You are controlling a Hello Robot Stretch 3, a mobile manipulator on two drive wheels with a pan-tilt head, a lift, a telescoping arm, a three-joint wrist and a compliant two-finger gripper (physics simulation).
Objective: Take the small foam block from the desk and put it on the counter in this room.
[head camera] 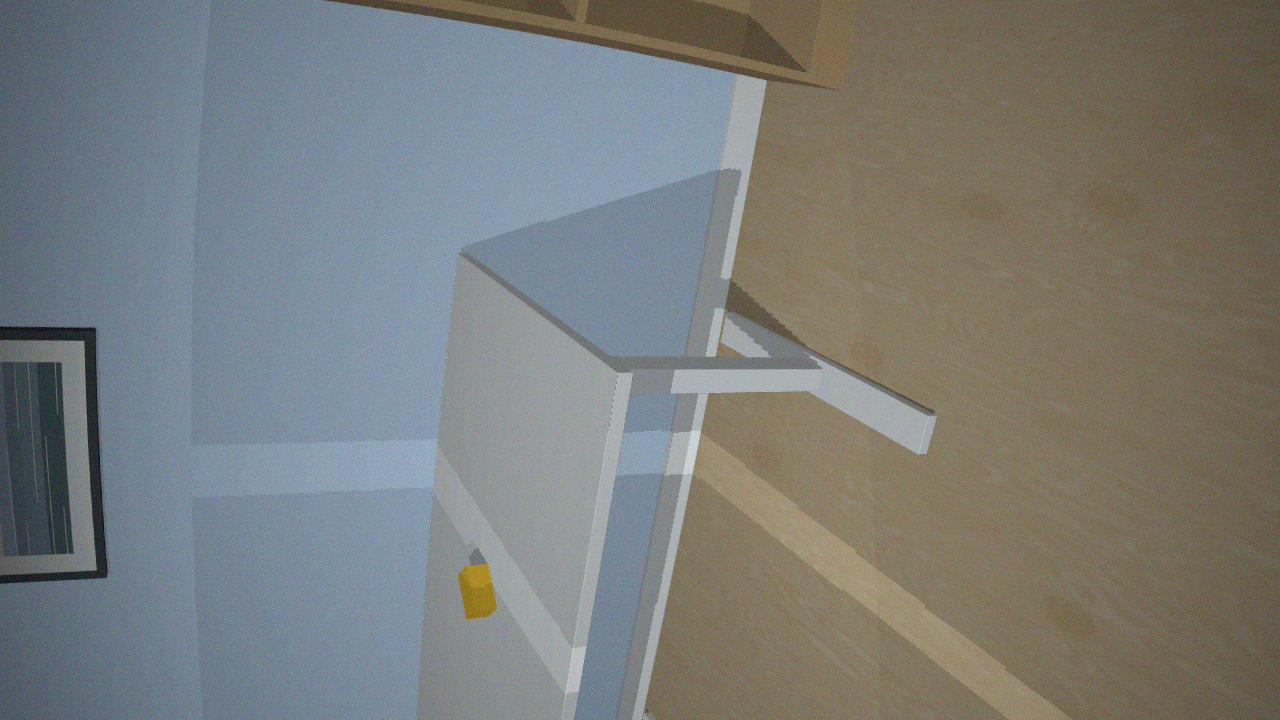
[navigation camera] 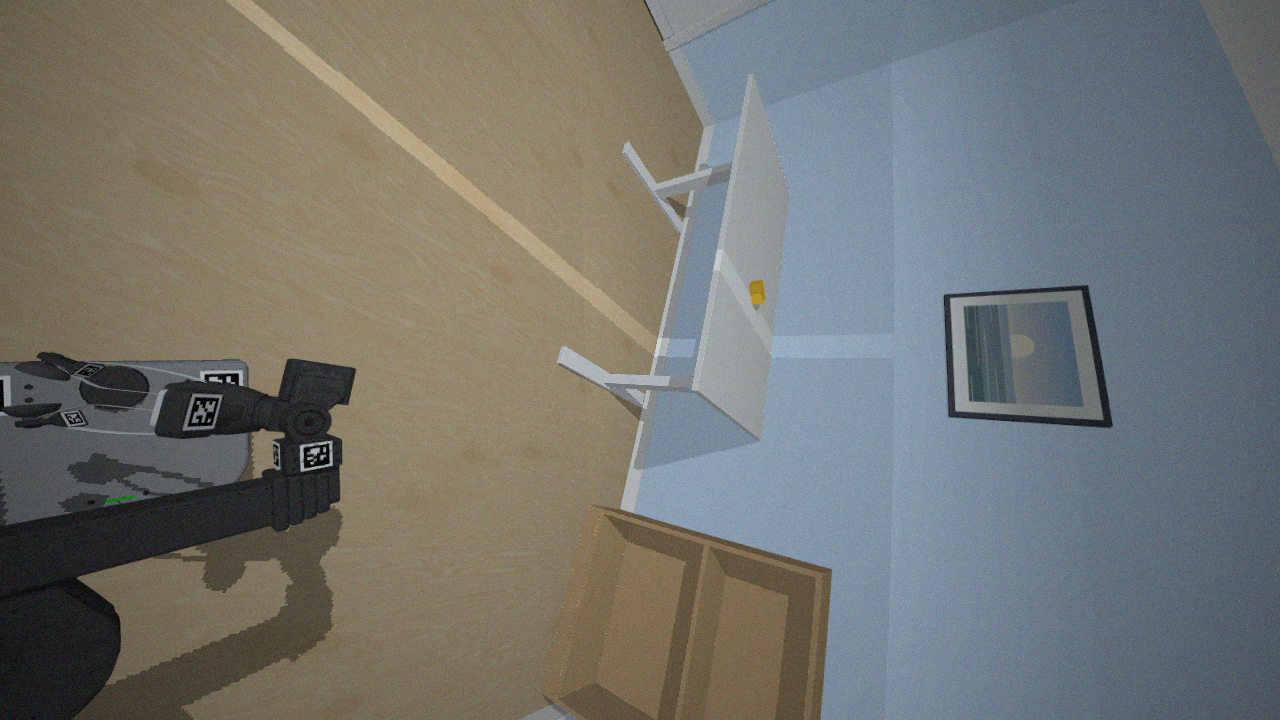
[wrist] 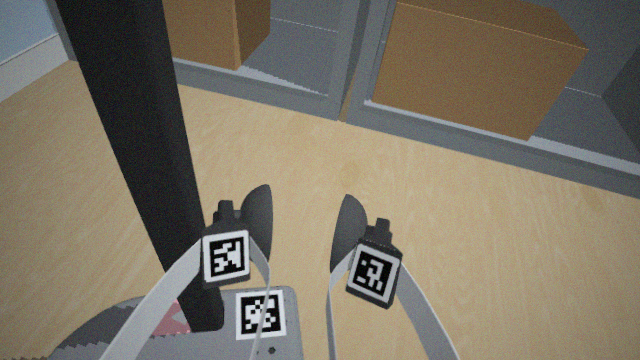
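Where they show: gripper, fingertip midpoint: [navigation camera: 14, 387]; robot's base, link origin: [navigation camera: 116, 385].
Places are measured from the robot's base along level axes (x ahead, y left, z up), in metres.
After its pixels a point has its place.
A small yellow block [head camera: 477, 592] @[x 0.332, y -1.636, z 0.753 m] [navigation camera: 757, 291] @[x 0.334, y -1.634, z 0.753 m], the foam block, sits on the white desk [head camera: 528, 394] @[x -0.038, y -1.428, z 0.721 m] [navigation camera: 738, 358] @[x 0.044, y -1.486, z 0.721 m] beside a bright strip of light. The desk stands against the blue wall, well away from my gripper. My gripper [navigation camera: 40, 389] [wrist: 303, 216] @[x 0.023, y 0.070, z 0.437 m] is open and empty, folded back above my base in the navigation view. In the wrist view its two fingertips stand apart with floor showing between them. A counter does not show in any view.
A brown open shelf unit [head camera: 834, 44] @[x -0.768, y -1.344, z 0.048 m] [navigation camera: 581, 608] @[x -1.083, y -1.219, z 0.101 m] stands along the wall near the desk's end. The desk's white feet [head camera: 872, 407] [navigation camera: 586, 365] jut onto the floor. A grey shelf unit [wrist: 450, 137] with brown boxes [wrist: 465, 75] shows in the wrist view.
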